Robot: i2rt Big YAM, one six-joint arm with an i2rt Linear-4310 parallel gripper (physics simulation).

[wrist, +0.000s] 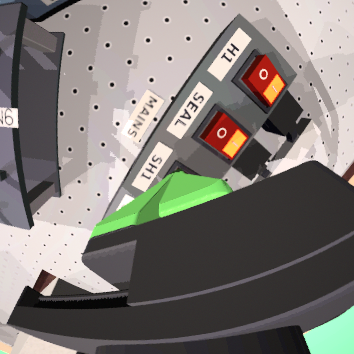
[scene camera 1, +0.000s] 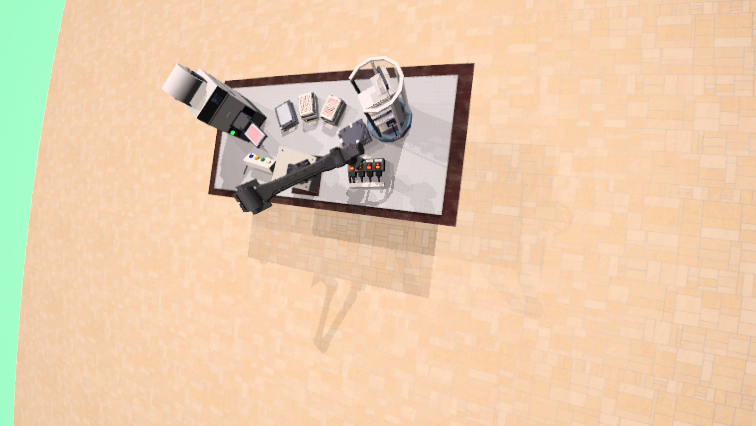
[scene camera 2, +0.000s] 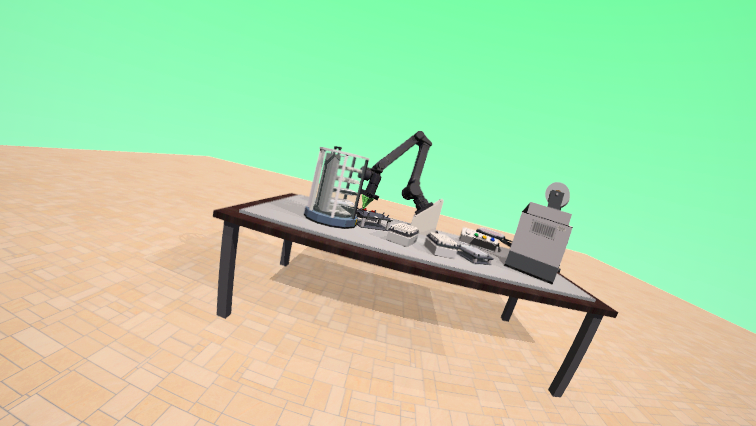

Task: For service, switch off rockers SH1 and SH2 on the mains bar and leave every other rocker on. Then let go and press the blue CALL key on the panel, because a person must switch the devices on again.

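Places are measured from the arm's base along level axes (x ahead, y right, z down), in millimetres.
Where they show: gripper, fingertip midpoint: [wrist: 179,176] [scene camera 1: 361,164] [scene camera 2: 363,208]; arm's base, link origin: [scene camera 2: 424,209].
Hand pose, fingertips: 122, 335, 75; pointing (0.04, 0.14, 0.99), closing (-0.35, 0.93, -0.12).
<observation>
Each offset is from my fingertips to the top centre of the thing, as dx, dy, dz. "pt": to the spot under its first point.
The grey mains bar [scene camera 1: 365,178] [wrist: 230,75] lies on the table right of the arm base. In the wrist view the red rockers HI @[pt +10, +90, -2] [wrist: 263,80] and SEAL @[pt +0, +44, -2] [wrist: 225,134] show their lit orange halves. My gripper [wrist: 179,176] [scene camera 1: 352,168] [scene camera 2: 364,201] is shut with nothing in it. Its green fingertips sit over the rocker beside the SH1 label @[pt +18, -10, +8] [wrist: 152,166] and hide it. The SH2 rocker is hidden under the gripper. The key panel @[-88, -691, -35] [scene camera 1: 259,161] [scene camera 2: 479,239] with the blue CALL key @[-58, -763, -26] [scene camera 1: 249,155] [scene camera 2: 491,239] lies at the table's left, far from the gripper.
A tall round wire rack [scene camera 1: 380,101] [scene camera 2: 338,185] stands just behind the bar, close to my wrist. Three small trays @[+308, -432, -21] [scene camera 1: 309,106] lie at the back. A grey label printer @[+200, -933, -408] [scene camera 1: 222,103] [scene camera 2: 539,241] stands at the far end, beyond the panel.
</observation>
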